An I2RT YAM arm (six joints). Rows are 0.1 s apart.
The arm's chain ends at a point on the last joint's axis. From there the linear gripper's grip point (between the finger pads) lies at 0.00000 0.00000 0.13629 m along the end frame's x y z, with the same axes.
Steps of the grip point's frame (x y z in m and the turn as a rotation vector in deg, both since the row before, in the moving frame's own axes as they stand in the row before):
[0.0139 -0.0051 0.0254 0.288 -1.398 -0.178]
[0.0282 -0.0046 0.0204 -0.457 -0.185 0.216]
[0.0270 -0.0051 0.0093 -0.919 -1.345 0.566]
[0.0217 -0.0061 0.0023 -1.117 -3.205 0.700]
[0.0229 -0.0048 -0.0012 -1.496 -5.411 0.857]
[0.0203 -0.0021 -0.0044 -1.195 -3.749 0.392]
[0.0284 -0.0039 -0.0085 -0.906 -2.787 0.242]
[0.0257 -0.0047 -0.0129 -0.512 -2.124 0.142]
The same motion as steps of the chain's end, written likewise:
[0.0172 -0.0044 0.0254 0.288 -1.398 -0.178]
[0.0286 -0.0057 0.0204 -0.457 -0.185 0.216]
[0.0302 -0.0073 0.0094 -0.919 -1.345 0.566]
[0.0293 -0.0087 0.0025 -1.117 -3.205 0.700]
[0.0358 -0.0083 -0.0005 -1.496 -5.411 0.857]
[0.0292 -0.0049 -0.0041 -1.195 -3.749 0.392]
[0.0350 -0.0060 -0.0083 -0.906 -2.787 0.242]
[0.0308 -0.0059 -0.0128 -0.512 -2.124 0.142]

